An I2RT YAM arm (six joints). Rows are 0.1 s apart.
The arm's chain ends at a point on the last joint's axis. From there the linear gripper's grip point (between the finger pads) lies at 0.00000 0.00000 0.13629 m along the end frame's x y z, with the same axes.
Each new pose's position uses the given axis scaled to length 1; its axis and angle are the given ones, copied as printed.
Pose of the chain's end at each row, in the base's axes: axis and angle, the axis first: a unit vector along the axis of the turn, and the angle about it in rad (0 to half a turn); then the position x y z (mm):
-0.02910 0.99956 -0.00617 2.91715 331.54 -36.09 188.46
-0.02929 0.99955 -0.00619 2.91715 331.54 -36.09 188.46
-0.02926 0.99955 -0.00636 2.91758 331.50 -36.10 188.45
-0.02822 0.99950 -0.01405 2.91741 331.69 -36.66 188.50
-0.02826 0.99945 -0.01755 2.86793 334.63 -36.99 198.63
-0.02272 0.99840 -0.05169 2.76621 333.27 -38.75 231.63
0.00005 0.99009 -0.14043 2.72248 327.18 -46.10 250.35
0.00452 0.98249 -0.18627 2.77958 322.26 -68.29 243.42
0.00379 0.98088 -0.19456 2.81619 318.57 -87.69 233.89
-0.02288 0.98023 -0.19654 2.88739 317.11 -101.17 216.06
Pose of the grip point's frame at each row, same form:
-0.02910 0.99956 -0.00617 2.91715 361.91 -36.87 55.60
-0.02929 0.99955 -0.00619 2.91715 361.91 -36.87 55.60
-0.02926 0.99955 -0.00636 2.91758 361.81 -36.93 55.58
-0.02822 0.99950 -0.01405 2.91741 362.08 -39.58 55.67
-0.02826 0.99945 -0.01755 2.86793 371.58 -40.64 67.49
-0.02272 0.99840 -0.05169 2.76621 383.47 -51.19 105.53
0.00005 0.99009 -0.14043 2.72248 382.09 -82.36 131.00
0.00452 0.98249 -0.18627 2.77958 369.46 -116.78 125.11
0.00379 0.98088 -0.19456 2.81619 361.11 -138.51 114.80
-0.02288 0.98023 -0.19654 2.88739 351.91 -152.06 94.51

